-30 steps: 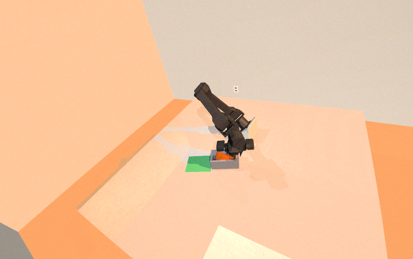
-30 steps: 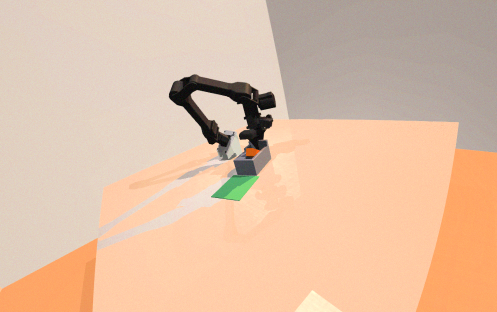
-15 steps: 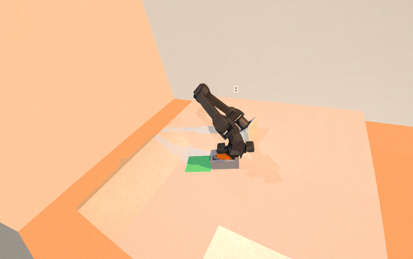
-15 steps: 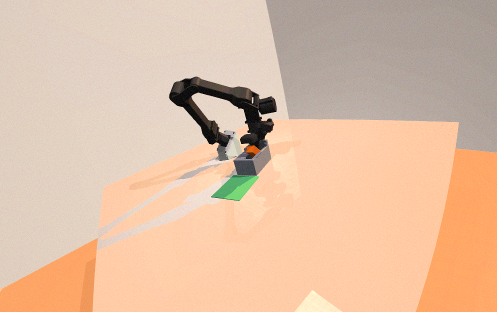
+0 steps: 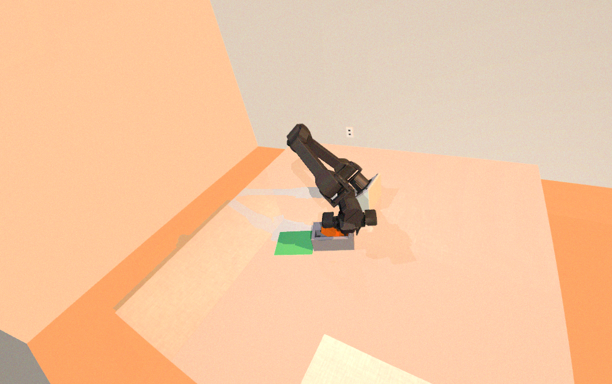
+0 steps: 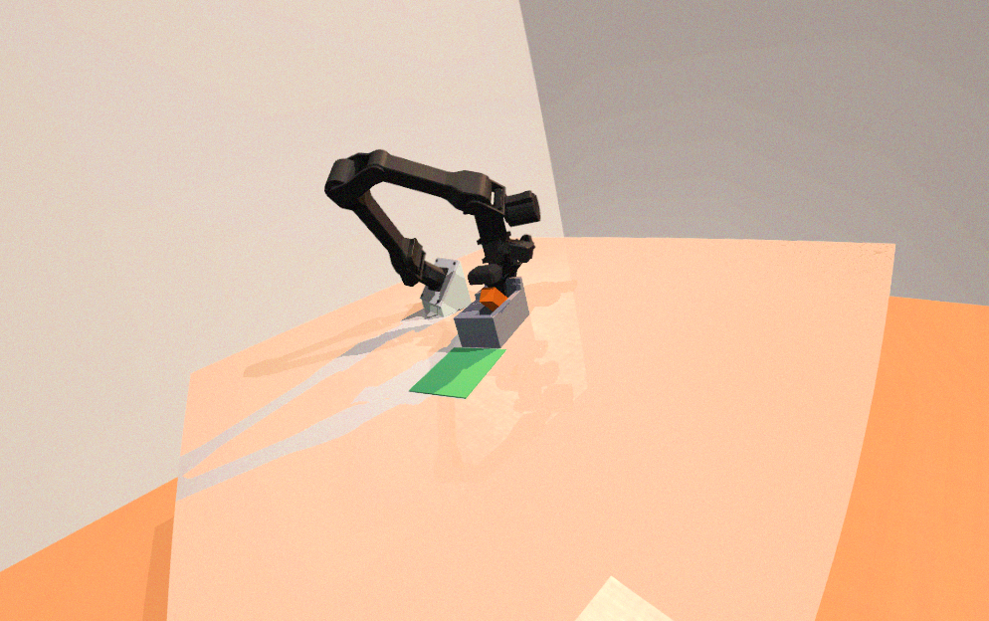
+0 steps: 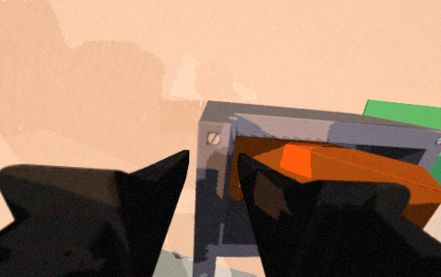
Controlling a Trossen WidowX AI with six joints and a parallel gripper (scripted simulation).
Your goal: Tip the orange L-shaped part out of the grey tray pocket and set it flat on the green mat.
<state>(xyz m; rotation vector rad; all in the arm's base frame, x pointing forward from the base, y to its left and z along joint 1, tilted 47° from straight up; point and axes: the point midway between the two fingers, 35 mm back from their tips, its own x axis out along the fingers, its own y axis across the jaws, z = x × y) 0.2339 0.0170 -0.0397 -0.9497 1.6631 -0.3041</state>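
Right now the orange L-shaped part is 40 mm to the right of my gripper tip and 10 mm ahead of it. Also, from my gripper tip: green mat (200 mm to the right, 90 mm ahead, 50 mm below).
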